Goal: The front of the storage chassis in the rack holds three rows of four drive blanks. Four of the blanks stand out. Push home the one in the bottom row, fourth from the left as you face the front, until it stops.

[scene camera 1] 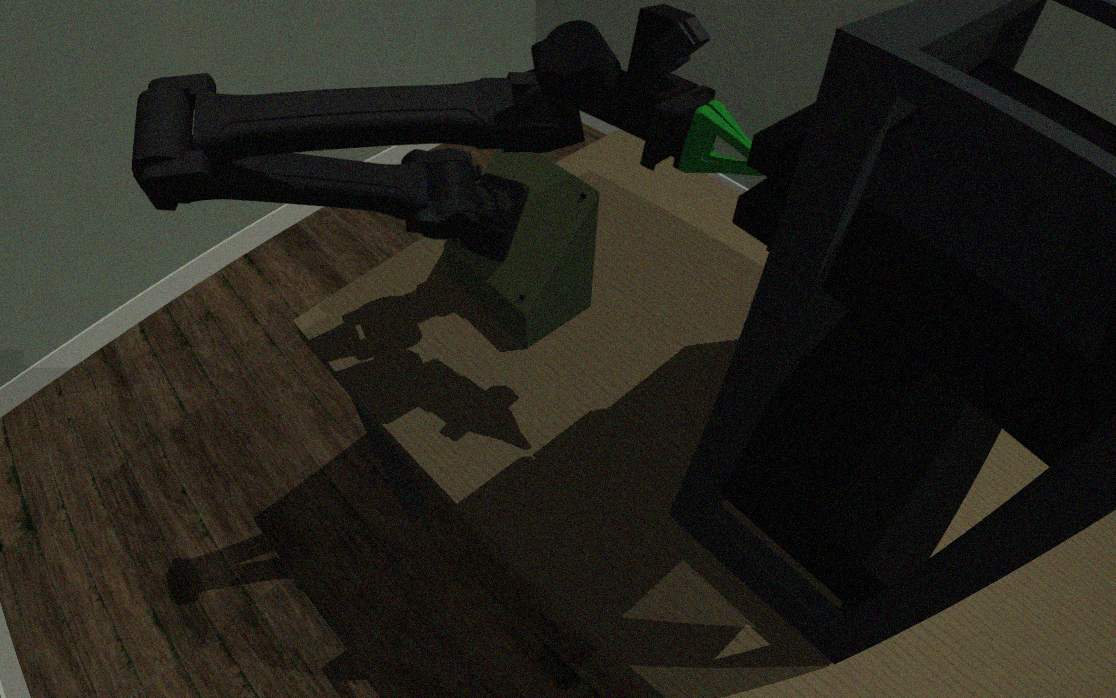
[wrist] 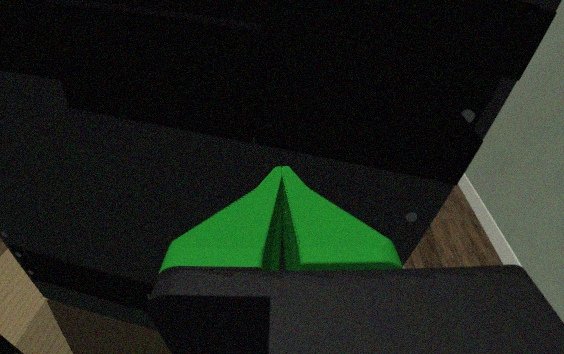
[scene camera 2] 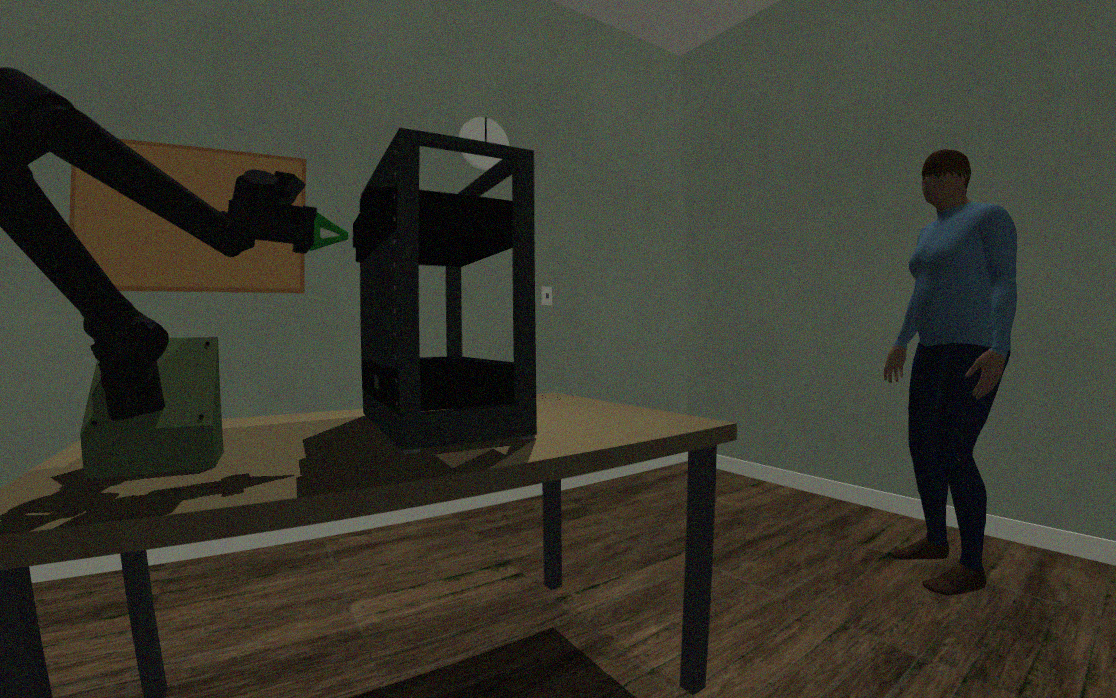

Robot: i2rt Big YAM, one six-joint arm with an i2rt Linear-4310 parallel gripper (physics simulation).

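Where they show: gripper, fingertip midpoint: [wrist: 282, 178] [scene camera 2: 348, 236]; arm's base, link origin: [scene camera 1: 496, 217] [scene camera 2: 134, 388].
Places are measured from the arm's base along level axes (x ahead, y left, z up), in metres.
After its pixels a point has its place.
Observation:
The storage chassis [scene camera 2: 465, 226] @[y -0.162, x 0.591, z 0.310 m] [wrist: 280, 85] @[y -0.032, x 0.428, z 0.317 m] is a very dark box in the upper part of the rack [scene camera 1: 753, 378] @[y -0.174, x 0.467, z 0.190 m] [scene camera 2: 407, 304] @[y -0.172, x 0.460, z 0.144 m]. Dark blocks [scene camera 1: 781, 144] @[y -0.125, x 0.416, z 0.374 m] [scene camera 2: 361, 234] @[y -0.052, x 0.408, z 0.294 m] stand out from its front; rows and single blanks cannot be told apart. The bottom-row fourth blank cannot be picked out in the dark. My gripper [scene camera 1: 757, 172] @[y -0.037, x 0.384, z 0.291 m] [scene camera 2: 346, 236] @[y -0.037, x 0.384, z 0.291 m] [wrist: 282, 178] @[y -0.037, x 0.384, z 0.291 m] has green fingers, shut with nothing between them. In the scene camera 2 view its tips point at the protruding blocks, a small gap away. In the wrist view the tips lie below the chassis's dark lower edge.
The rack stands on a wooden table [scene camera 1: 658, 271] @[y 0.195, x 0.183, z -0.142 m] [scene camera 2: 625, 423] @[y -0.226, x 0.998, z -0.142 m]. A second dark unit [scene camera 2: 465, 382] @[y -0.156, x 0.591, z -0.014 m] sits low in the rack. The arm's green base block [scene camera 1: 547, 246] @[y -0.009, x 0.107, z 0.009 m] [scene camera 2: 193, 395] @[y -0.030, x 0.096, z -0.016 m] stands in front of the rack. A person [scene camera 2: 958, 271] stands at the far right, away from the table.

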